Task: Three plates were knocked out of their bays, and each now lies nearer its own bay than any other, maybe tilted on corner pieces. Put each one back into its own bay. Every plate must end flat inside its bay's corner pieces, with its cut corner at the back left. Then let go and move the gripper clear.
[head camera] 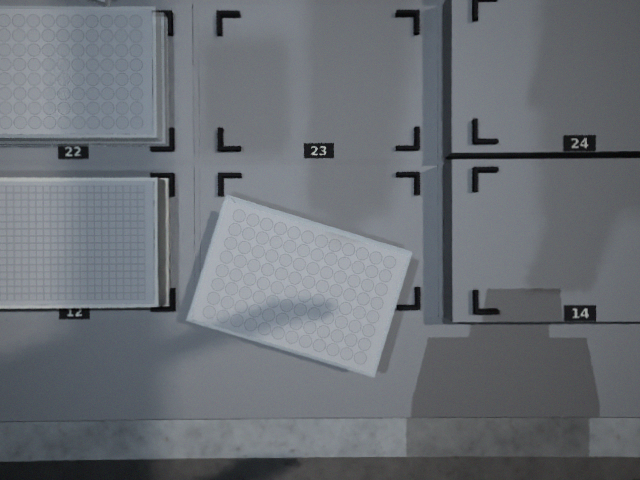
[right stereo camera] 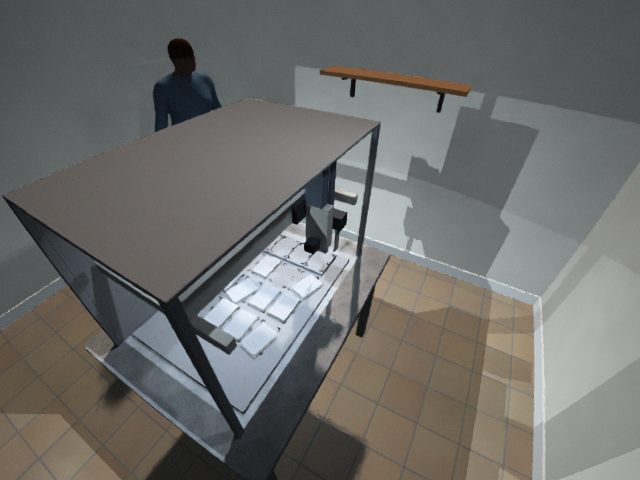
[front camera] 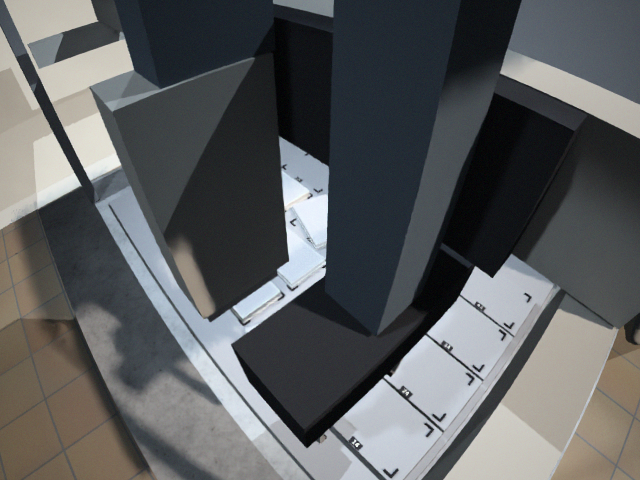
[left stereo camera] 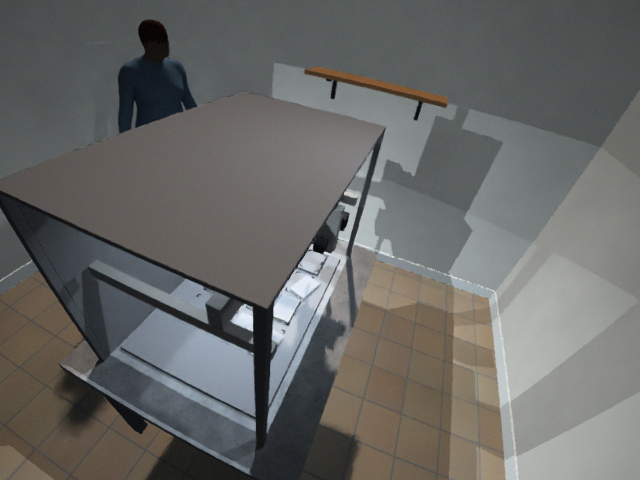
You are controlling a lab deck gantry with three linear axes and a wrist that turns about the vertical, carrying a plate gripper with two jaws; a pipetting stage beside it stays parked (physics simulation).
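Where they show: robot's base, origin of the base link: (right stereo camera: 260,354).
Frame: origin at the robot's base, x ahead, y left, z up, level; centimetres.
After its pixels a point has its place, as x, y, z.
A white round-well plate (head camera: 305,286) @[38.3, 1.5, 1.5] (right stereo camera: 307,286) @[37.3, 1.0, 1.6] lies turned across the front bay right of the plate at 12 and sticks out toward the front; it hides that bay's front left corner piece. Another turned plate (front camera: 312,224) @[20.8, 23.2, 1.5] (right stereo camera: 242,289) @[20.9, 25.9, 1.6] lies in the back row. A plate (right stereo camera: 259,339) @[4.1, 3.5, 1.6] at the front left also shows in the right stereo view; whether it is flat cannot be told. My gripper (right stereo camera: 336,249) @[52.2, 0.0, 16.0] hangs high at the right of the deck in the right stereo view. Its black body covers its jaws in the front view, so their opening cannot be told.
Plates at 22 (head camera: 72,77) @[23.8, 14.7, 1.4] and 12 (head camera: 77,242) @[24.0, 4.3, 1.4] sit left of the turned plate. The corner pieces of bay 23 (head camera: 220,139) @[32.7, 11.1, 0.3] stand behind it. A raised block with bays 14 and 24 (head camera: 516,232) @[51.7, 4.8, 1.5] stands right. The grey pipetting stage (front camera: 206,186) (right stereo camera: 319,227) hangs beside my gripper.
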